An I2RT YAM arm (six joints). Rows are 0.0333 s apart.
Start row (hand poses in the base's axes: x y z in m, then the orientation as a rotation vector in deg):
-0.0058 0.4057 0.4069 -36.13 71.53 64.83
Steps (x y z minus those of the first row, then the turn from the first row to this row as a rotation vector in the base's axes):
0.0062 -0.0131 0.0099 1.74 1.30 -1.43
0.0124 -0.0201 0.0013 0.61 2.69 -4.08
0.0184 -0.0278 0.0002 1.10 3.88 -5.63
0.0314 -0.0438 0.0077 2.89 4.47 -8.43
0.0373 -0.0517 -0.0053 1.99 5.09 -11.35
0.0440 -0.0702 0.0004 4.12 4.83 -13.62
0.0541 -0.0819 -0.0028 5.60 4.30 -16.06
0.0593 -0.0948 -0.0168 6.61 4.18 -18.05
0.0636 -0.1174 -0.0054 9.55 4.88 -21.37
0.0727 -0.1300 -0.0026 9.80 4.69 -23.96
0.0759 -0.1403 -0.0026 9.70 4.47 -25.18
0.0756 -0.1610 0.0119 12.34 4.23 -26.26
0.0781 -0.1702 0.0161 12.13 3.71 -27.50
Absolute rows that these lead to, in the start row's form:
0.0004 0.3926 0.4168 -33.20 71.79 65.18
0.0066 0.3856 0.4082 -31.52 74.16 62.94
0.0126 0.3779 0.4071 -29.49 75.10 62.42
0.0256 0.3619 0.4146 -25.94 74.88 61.29
0.0315 0.3540 0.4016 -24.30 76.38 58.58
0.0382 0.3355 0.4073 -21.34 75.10 57.72
0.0483 0.3238 0.4041 -18.90 74.01 56.24
0.0535 0.3109 0.3901 -16.90 73.49 55.04
0.0578 0.2883 0.4015 -12.21 72.50 54.03
0.0669 0.2757 0.4043 -10.42 72.43 51.87
0.0701 0.2654 0.4043 -9.81 72.43 50.70
0.0698 0.2447 0.4188 -7.35 70.61 51.03
0.0723 0.2355 0.4230 -6.97 70.44 49.67

